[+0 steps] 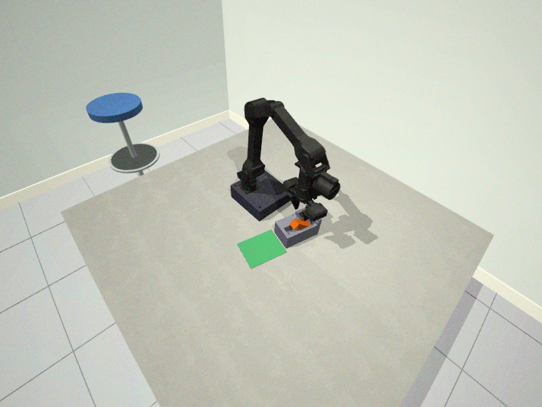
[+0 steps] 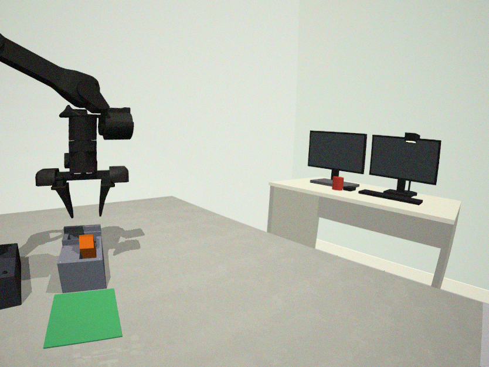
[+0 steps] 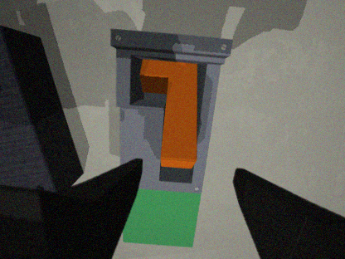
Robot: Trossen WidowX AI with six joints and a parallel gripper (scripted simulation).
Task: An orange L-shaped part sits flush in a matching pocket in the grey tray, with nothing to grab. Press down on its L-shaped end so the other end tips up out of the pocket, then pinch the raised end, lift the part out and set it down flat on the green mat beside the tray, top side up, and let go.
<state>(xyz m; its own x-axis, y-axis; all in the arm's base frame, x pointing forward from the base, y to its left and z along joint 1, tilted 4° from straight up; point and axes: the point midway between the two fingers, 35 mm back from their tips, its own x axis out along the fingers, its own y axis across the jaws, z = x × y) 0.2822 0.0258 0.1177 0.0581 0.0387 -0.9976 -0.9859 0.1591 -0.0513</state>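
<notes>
My gripper tip is 10 mm past the orange l-shaped part, 40 mm to the right of it and 90 mm above it. From my gripper tip the other things lie so: green mat: 40 mm behind, 140 mm to the right, 150 mm below.
</notes>
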